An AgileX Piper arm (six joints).
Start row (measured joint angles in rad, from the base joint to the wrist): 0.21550, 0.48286, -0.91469, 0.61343, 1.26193, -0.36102
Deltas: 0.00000, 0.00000, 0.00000, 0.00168, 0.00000, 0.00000; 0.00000, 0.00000, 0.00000, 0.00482, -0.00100, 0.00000; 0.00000, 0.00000, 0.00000, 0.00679, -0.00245, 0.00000; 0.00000, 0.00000, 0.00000, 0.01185, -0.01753, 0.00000; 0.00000, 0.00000, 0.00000, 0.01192, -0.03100, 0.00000; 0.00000, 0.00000, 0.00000, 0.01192, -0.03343, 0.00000; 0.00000, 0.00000, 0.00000, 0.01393, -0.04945, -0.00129; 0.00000, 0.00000, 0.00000, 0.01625, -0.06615, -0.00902; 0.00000, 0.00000, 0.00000, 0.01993, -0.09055, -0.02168; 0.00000, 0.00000, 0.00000, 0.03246, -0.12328, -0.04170; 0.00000, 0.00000, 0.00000, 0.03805, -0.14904, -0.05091; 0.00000, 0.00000, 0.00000, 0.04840, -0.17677, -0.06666; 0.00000, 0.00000, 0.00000, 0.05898, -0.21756, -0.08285; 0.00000, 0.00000, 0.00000, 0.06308, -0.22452, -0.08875; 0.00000, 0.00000, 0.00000, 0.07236, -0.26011, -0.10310; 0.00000, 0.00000, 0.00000, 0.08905, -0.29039, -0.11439; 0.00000, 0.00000, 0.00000, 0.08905, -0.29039, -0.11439; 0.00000, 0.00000, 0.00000, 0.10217, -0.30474, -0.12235; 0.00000, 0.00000, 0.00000, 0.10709, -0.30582, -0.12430
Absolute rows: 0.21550, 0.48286, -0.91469, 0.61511, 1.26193, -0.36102; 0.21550, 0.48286, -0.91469, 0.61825, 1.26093, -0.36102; 0.21550, 0.48286, -0.91469, 0.62022, 1.25948, -0.36102; 0.21550, 0.48286, -0.91469, 0.62528, 1.24440, -0.36102; 0.21550, 0.48286, -0.91469, 0.62535, 1.23093, -0.36102; 0.21550, 0.48286, -0.91469, 0.62535, 1.22850, -0.36102; 0.21550, 0.48286, -0.91469, 0.62736, 1.21248, -0.36231; 0.21550, 0.48286, -0.91469, 0.62968, 1.19578, -0.37004; 0.21550, 0.48286, -0.91469, 0.63336, 1.17138, -0.38270; 0.21550, 0.48286, -0.91469, 0.64589, 1.13865, -0.40272; 0.21550, 0.48286, -0.91469, 0.65148, 1.11289, -0.41193; 0.21550, 0.48286, -0.91469, 0.66183, 1.08516, -0.42768; 0.21550, 0.48286, -0.91469, 0.67241, 1.04437, -0.44387; 0.21550, 0.48286, -0.91469, 0.67651, 1.03741, -0.44977; 0.21550, 0.48286, -0.91469, 0.68579, 1.00182, -0.46412; 0.21550, 0.48286, -0.91469, 0.70248, 0.97154, -0.47541; 0.21550, 0.48286, -0.91469, 0.70248, 0.97154, -0.47541; 0.21550, 0.48286, -0.91469, 0.71560, 0.95719, -0.48337; 0.21550, 0.48286, -0.91469, 0.72052, 0.95611, -0.48532
